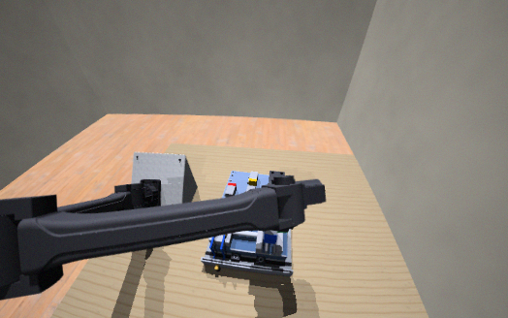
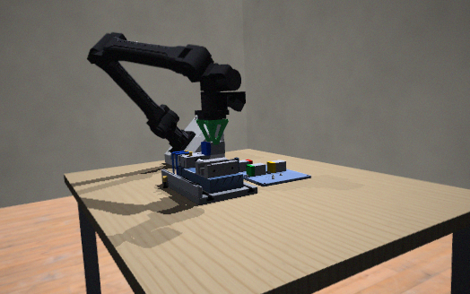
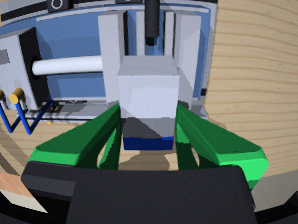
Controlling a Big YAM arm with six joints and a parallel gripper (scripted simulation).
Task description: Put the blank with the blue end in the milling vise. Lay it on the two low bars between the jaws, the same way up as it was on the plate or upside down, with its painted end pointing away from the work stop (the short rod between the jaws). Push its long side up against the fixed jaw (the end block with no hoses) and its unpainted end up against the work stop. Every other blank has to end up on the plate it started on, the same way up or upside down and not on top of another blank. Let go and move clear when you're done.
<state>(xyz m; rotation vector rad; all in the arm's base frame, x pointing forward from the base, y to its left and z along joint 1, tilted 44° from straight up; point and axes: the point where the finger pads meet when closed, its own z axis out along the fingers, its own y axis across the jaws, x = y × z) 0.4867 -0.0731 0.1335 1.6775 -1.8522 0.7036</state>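
The dark work stop rod lies 7 cm below my hand, 5 cm to the left of it and 1 cm ahead of it. From my hand the other things lie so: green-ended blank 22 cm to the left, 13 cm below, 8 cm behind; then blue-ended blank 2 cm below; then vise 12 cm below, 7 cm behind, 1 cm to the left.
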